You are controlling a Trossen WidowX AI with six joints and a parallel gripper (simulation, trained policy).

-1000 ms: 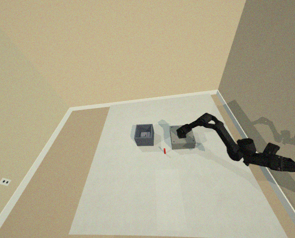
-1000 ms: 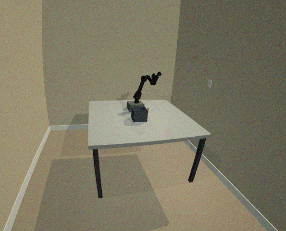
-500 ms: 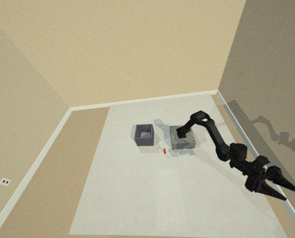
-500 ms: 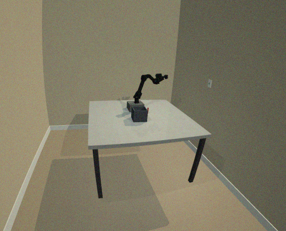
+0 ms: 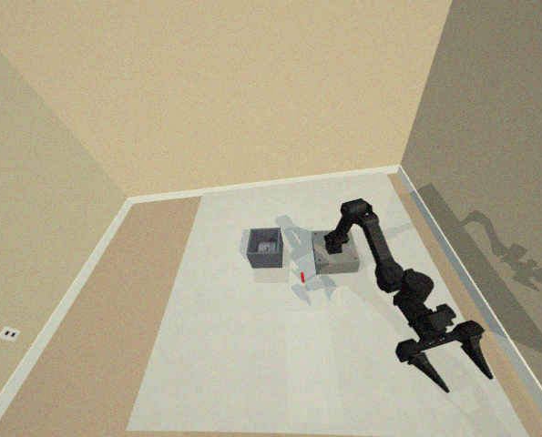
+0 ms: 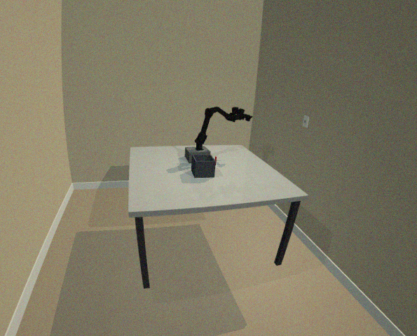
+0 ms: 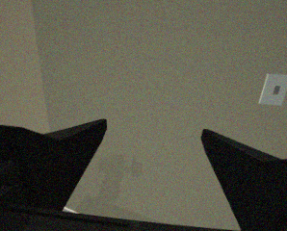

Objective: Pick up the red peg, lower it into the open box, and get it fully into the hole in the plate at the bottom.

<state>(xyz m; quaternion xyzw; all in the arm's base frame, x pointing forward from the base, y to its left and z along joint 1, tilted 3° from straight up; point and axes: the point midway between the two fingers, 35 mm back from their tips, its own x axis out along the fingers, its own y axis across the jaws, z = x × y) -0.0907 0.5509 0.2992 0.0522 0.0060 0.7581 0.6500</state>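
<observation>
Right now my gripper tip is 280 mm short of the red peg, 480 mm to the left of it and 370 mm above it. Also, from my gripper tip: light grey plate 440 mm ahead, 660 mm to the right, 370 mm below.
</observation>
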